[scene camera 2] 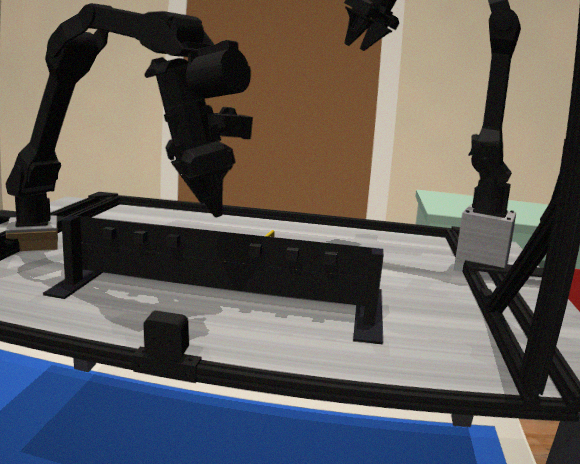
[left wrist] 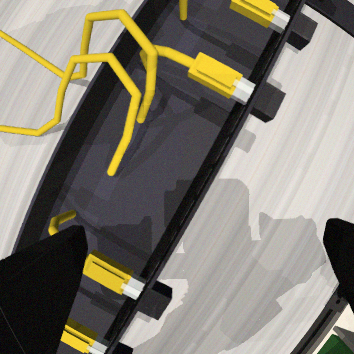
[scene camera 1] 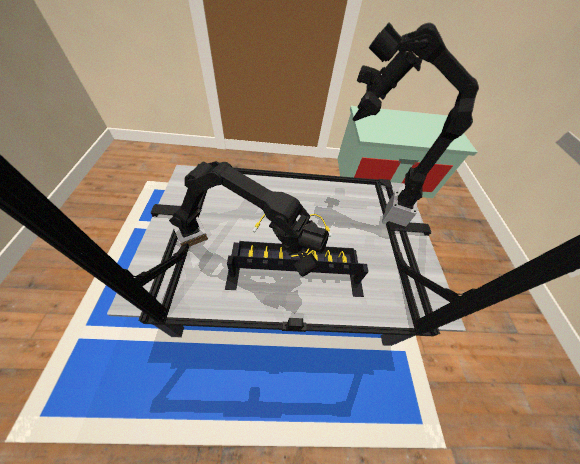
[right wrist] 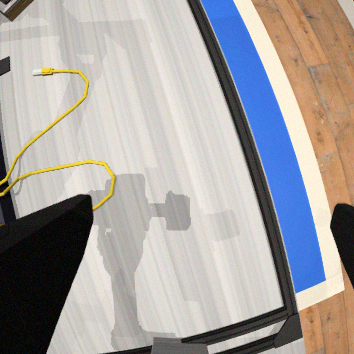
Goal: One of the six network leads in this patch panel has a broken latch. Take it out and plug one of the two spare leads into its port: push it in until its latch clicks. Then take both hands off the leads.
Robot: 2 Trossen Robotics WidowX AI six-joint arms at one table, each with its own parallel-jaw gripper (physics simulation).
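Pixels of known places: left gripper, fingertip midpoint: (scene camera 2: pixel 210 209) (left wrist: pixel 209 236) (scene camera 1: pixel 298 256); right gripper, fingertip midpoint: (scene camera 2: pixel 354 47) (scene camera 1: pixel 355 114) (right wrist: pixel 219 212); left arm's base at its link origin: (scene camera 2: pixel 32 222) (scene camera 1: pixel 188 228); right arm's base at its link origin: (scene camera 2: pixel 490 212) (scene camera 1: pixel 405 201).
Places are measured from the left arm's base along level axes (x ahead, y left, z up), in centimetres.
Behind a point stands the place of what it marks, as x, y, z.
Observation:
The black patch panel (scene camera 1: pixel 270 263) {19.9, -30.2, 3.1} (scene camera 2: pixel 220 265) {29.0, -35.9, 1.3} (left wrist: pixel 145 200) stands on two feet, with yellow leads in two groups of three either side of a middle gap. Beside the gap are one lead's plug (left wrist: pixel 217 75) {34.4, -36.8, 5.1} and another lead's plug (left wrist: pixel 107 274) {24.3, -30.3, 5.1}. I cannot tell which latch is broken. One spare lead's plug (scene camera 1: pixel 255 227) {24.2, -9.3, -3.3} and the other spare lead's plug (scene camera 1: pixel 327 227) {51.8, -23.9, -3.1} lie behind the panel; a spare plug (right wrist: pixel 46 71) {26.1, -8.4, -3.1} shows in the right wrist view. My left gripper (scene camera 1: pixel 304 267) (scene camera 2: pixel 216 212) {27.4, -35.4, 9.7} (left wrist: pixel 209 236) {27.4, -35.4, 9.7} is open, above the panel near its middle. My right gripper (scene camera 1: pixel 356 117) {64.1, -9.1, 37.4} (scene camera 2: pixel 355 46) {64.1, -9.1, 37.4} (right wrist: pixel 219 212) {64.1, -9.1, 37.4} is open, high above the table's back right.
The spare cables (left wrist: pixel 121 15) {38.4, -31.9, 5.1} (right wrist: pixel 90 162) {46.7, -15.4, -3.8} loop over the panel's back edge. A black frame rail (scene camera 1: pixel 240 325) (scene camera 2: pixel 300 386) runs along the table's front, bearing a small black block (scene camera 1: pixel 296 323) {17.4, -51.9, 1.0} (scene camera 2: pixel 166 332) {17.4, -52.7, -0.3}. A green cabinet (scene camera 1: pixel 410 130) stands beyond the right arm.

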